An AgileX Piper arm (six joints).
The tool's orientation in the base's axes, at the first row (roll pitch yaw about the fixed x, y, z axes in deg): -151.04 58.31 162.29
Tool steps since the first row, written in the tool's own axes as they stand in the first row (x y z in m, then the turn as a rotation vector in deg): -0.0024 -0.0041 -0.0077 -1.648 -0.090 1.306; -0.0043 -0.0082 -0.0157 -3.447 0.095 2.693; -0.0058 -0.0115 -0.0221 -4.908 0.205 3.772; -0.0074 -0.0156 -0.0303 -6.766 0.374 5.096; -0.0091 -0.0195 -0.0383 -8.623 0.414 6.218
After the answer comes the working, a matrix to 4 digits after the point.
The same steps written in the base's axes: -0.0058 0.0020 0.0066 1.499 -1.225 0.825; -0.0121 0.0043 0.0130 3.301 -2.336 1.671; -0.0171 0.0061 0.0180 4.711 -3.233 2.390; -0.0236 0.0086 0.0242 6.496 -4.321 3.320; -0.0298 0.0111 0.0303 8.082 -5.361 4.374
The tool's axes in the first row as the columns of a matrix, in the base's axes (rounded; the answer above uses it unrounded):
-0.5004 0.6586 0.5619
0.1598 0.7082 -0.6877
-0.8509 -0.2544 -0.4596

